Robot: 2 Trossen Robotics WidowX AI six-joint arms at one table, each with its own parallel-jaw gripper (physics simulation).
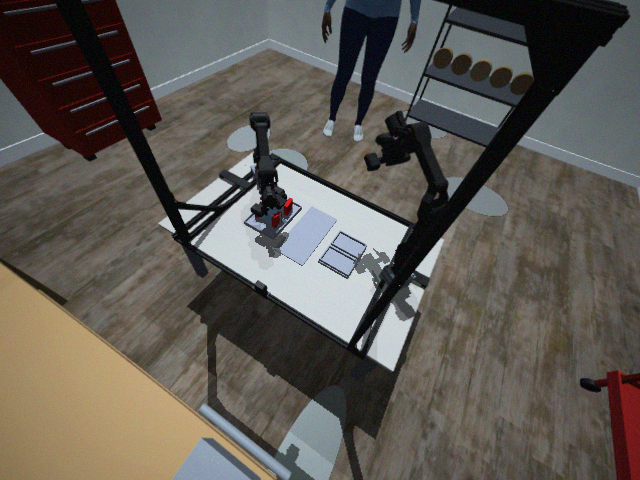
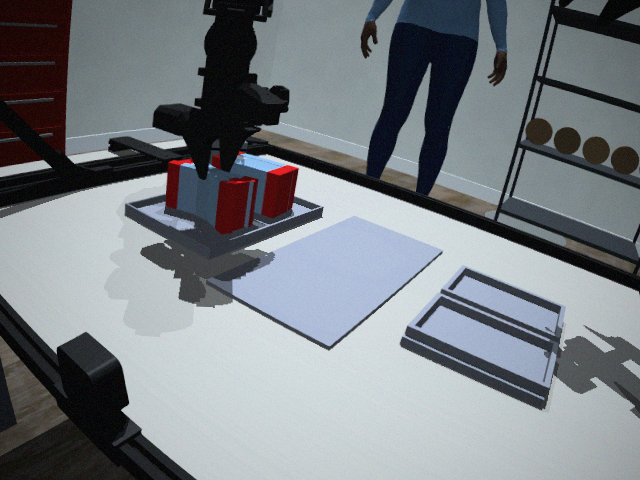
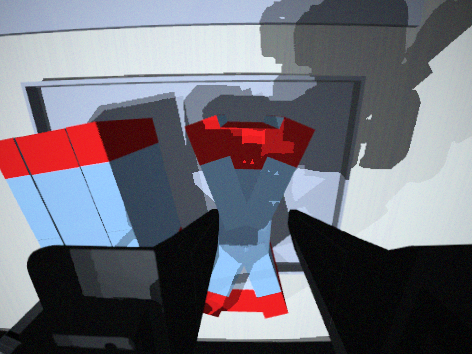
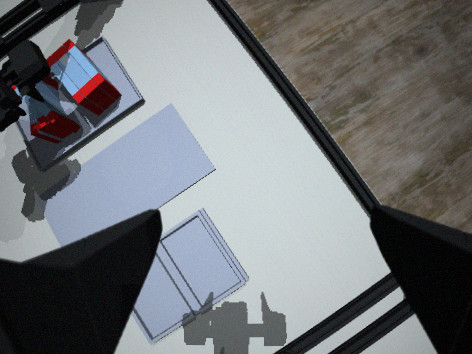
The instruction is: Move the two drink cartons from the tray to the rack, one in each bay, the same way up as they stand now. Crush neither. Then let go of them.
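Frame: origin at the left arm's base, x ahead, y left, z up, level; metres.
Seen in the pictures: left gripper, fingertip midpoint: [image 1: 268, 212] [image 2: 213, 176] [image 3: 253, 216] [image 4: 34, 106]; right gripper, fingertip midpoint: [image 1: 377, 167] [image 2: 580, 16] [image 4: 265, 218].
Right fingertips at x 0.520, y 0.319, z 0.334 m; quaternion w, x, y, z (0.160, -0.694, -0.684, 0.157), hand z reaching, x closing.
Offsets run from my right fingertips to a thing's top centre.
Two red-and-light-blue cartons stand upright on the tray @[dy -0.365, dx -0.229, dz -0.374 m] [image 1: 292, 219] [image 2: 165, 228] [image 3: 150, 83] [image 4: 115, 121]. The waisted carton @[dy -0.402, dx -0.211, dz -0.316 m] [image 1: 276, 220] [image 2: 232, 206] [image 3: 245, 200] [image 4: 55, 127] is narrow in its middle. The straight-sided carton @[dy -0.321, dx -0.262, dz -0.316 m] [image 1: 287, 206] [image 2: 280, 191] [image 3: 75, 200] [image 4: 87, 75] stands beside it, apart. My left gripper [image 2: 214, 173] [image 3: 253, 216] is partly open, pointing down, fingertips at about top level on either side of the waist, with nothing held. My right gripper [image 1: 379, 150] [image 4: 265, 218] is open and empty, high above the rack end. The two-bay rack @[dy -0.146, dx +0.118, dz -0.370 m] [image 1: 343, 252] [image 2: 475, 365] [image 4: 181, 281] is empty.
A flat bluish panel [image 1: 310, 235] [image 2: 330, 279] [image 4: 130, 170] lies between tray and rack. Black frame rails [image 2: 361, 191] [image 4: 300, 105] run along the table edges. A dark block [image 2: 93, 372] sits on the near rail. A person [image 1: 364, 56] [image 2: 429, 87] stands behind the table.
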